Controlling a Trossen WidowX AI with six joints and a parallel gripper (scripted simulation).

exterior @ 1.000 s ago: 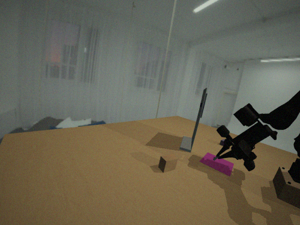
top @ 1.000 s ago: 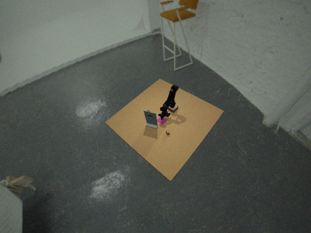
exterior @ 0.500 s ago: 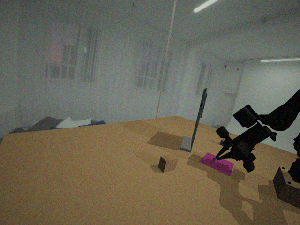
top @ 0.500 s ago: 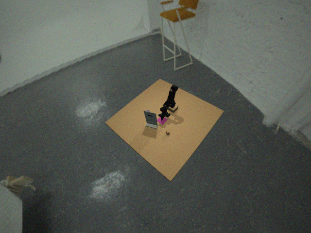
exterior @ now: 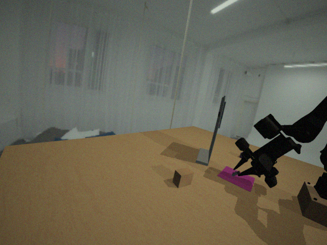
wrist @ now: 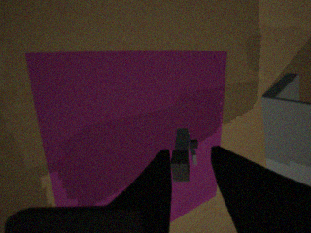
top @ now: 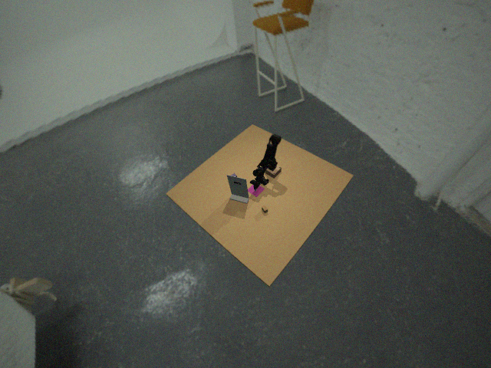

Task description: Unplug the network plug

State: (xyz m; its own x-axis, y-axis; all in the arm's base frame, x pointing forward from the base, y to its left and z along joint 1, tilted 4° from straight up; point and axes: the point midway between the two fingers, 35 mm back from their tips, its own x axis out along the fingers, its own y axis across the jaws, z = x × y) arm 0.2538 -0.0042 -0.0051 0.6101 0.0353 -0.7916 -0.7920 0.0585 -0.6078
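Now: gripper tip right at the grey network plug. From my gripper tip the other things lie so: grey upright panel 14 cm ahead, 11 cm above, 7 cm to the right; magenta marked square 2 cm below, 1 cm behind; brown cube 19 cm to the left, 13 cm ahead.
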